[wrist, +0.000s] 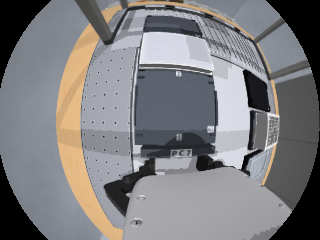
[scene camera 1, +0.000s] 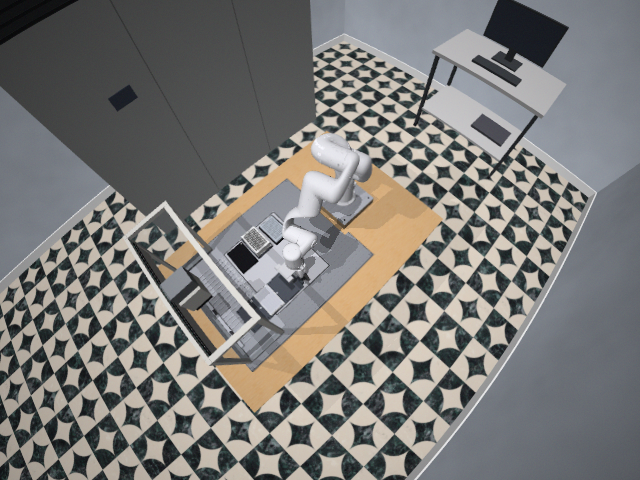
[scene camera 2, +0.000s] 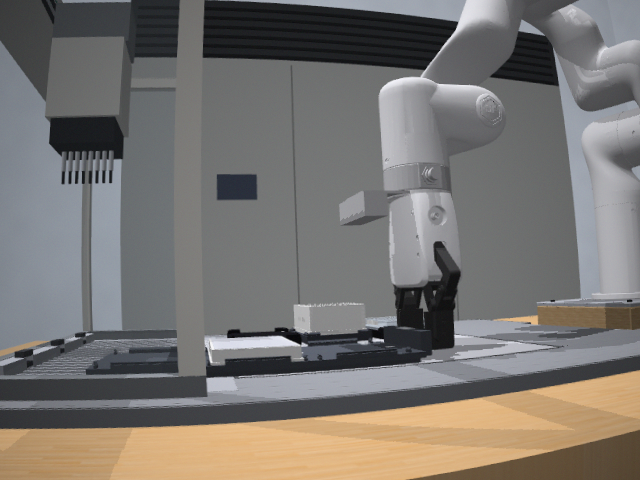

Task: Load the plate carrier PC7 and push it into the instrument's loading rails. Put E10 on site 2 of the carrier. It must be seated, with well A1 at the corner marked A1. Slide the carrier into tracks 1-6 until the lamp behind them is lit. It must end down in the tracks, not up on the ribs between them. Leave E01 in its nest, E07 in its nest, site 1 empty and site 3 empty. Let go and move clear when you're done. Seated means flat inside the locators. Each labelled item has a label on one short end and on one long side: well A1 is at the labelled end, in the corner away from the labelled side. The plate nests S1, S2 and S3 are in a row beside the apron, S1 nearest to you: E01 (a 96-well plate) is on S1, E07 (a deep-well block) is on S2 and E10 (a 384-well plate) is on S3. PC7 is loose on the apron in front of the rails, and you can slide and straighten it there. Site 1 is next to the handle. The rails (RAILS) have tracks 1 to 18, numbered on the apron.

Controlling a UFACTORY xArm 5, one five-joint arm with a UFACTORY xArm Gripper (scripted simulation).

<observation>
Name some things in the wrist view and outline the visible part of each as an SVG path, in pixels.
My gripper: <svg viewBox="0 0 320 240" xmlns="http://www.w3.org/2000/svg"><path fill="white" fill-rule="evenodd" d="M292 211L274 193L250 177L250 171L238 170L234 166L227 167L223 165L223 162L214 161L208 155L197 156L196 168L199 172L157 175L155 173L155 158L149 158L149 160L145 160L144 166L139 167L139 171L123 176L122 180L116 180L104 185L108 199L125 217L122 240L269 240L287 220Z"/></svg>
A dark plate carrier PC7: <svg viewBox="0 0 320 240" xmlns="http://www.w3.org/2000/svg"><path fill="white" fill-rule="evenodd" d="M147 15L139 48L134 94L134 145L142 145L140 152L141 157L177 158L215 154L216 146L210 144L215 143L216 126L218 126L217 90L215 91L213 73L212 75L182 70L139 69L144 33L166 32L203 39L201 29L195 20L174 16Z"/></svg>
</observation>
